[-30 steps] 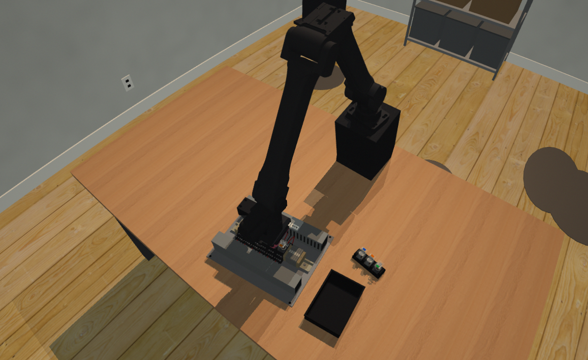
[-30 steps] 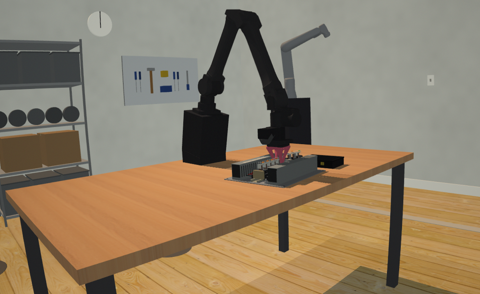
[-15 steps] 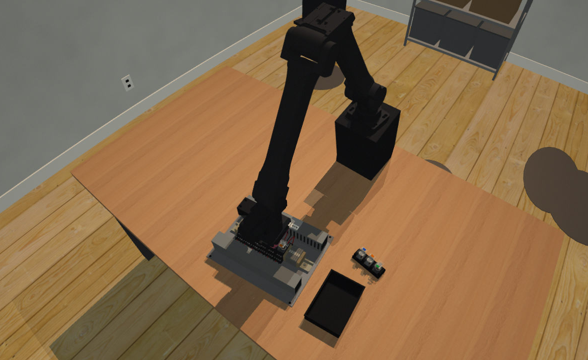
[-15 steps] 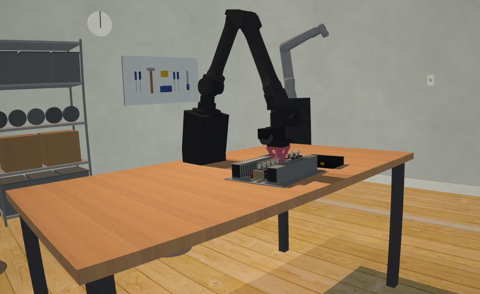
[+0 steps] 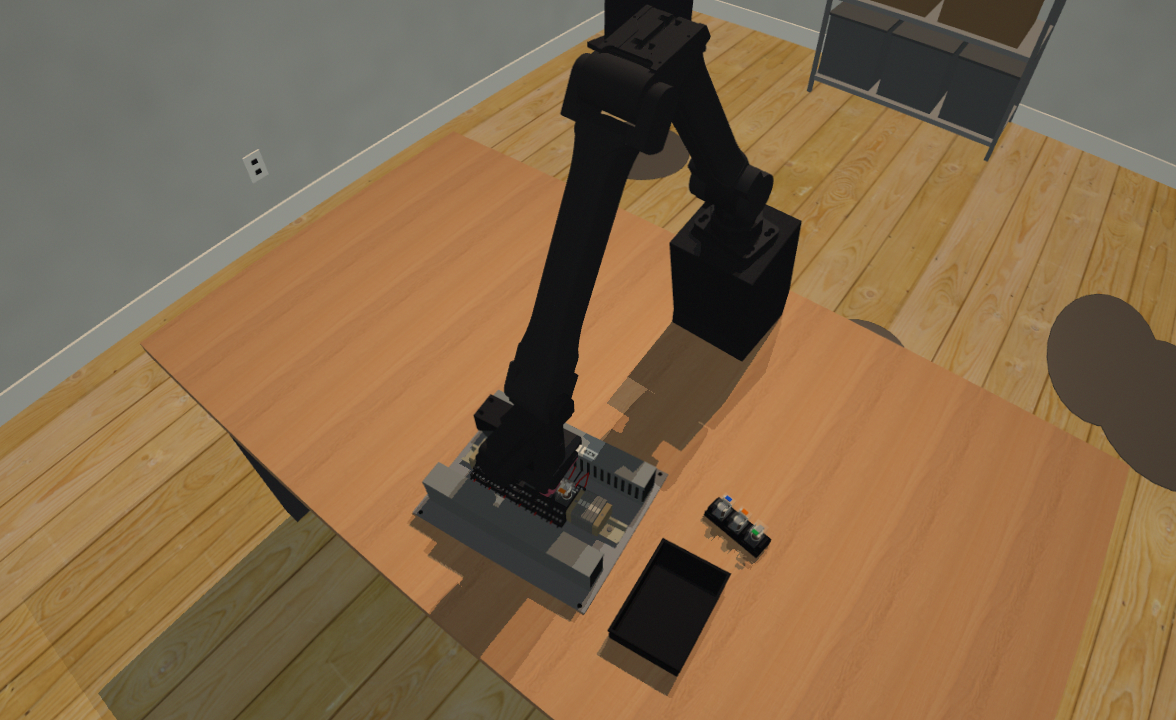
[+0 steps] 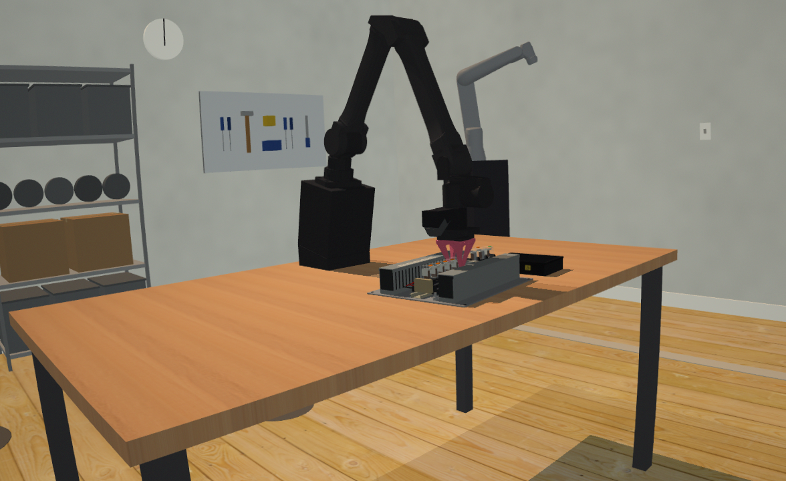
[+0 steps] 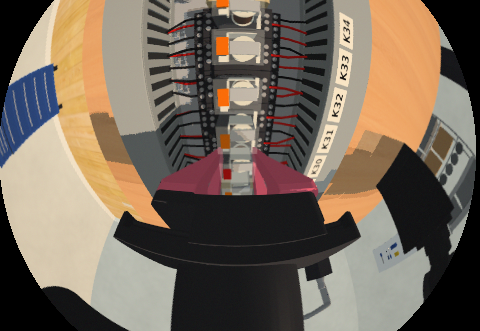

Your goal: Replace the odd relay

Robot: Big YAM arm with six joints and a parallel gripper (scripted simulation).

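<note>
Now: the grey relay panel 1 cm ahead of my hand, 2 cm to the right of it and 5 cm below it. From my hand the other things lie so: blue-button relay: 18 cm behind, 20 cm to the left, 2 cm below; black tray: 1 cm behind, 25 cm to the left, 3 cm below; black spare holder: 18 cm behind, 23 cm to the left, 4 cm below.
</note>
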